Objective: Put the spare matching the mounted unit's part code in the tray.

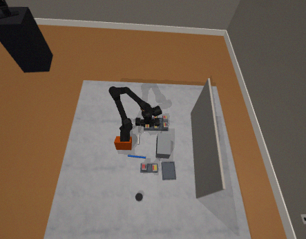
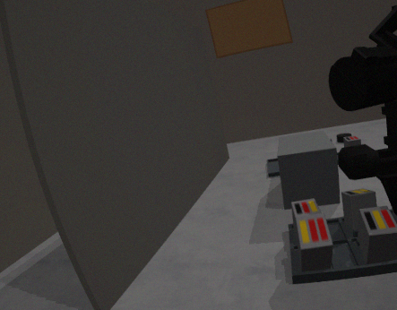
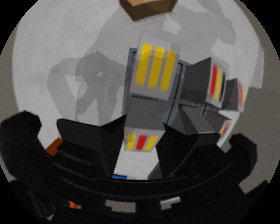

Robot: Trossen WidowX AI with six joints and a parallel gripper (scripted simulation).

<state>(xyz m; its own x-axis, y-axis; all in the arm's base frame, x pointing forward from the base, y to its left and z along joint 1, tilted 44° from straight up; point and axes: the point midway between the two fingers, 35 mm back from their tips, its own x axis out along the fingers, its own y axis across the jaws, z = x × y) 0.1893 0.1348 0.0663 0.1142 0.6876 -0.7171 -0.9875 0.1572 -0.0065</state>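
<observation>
Right now the flat grey tray is 120 mm ahead of my gripper tip, 370 mm to the right of it and 10 mm below it. From my gripper tip the other things lie so: grey spare (30 mm above); grey box (100 mm ahead, 180 mm to the right, 30 mm above); brown block (190 mm to the left).
</observation>
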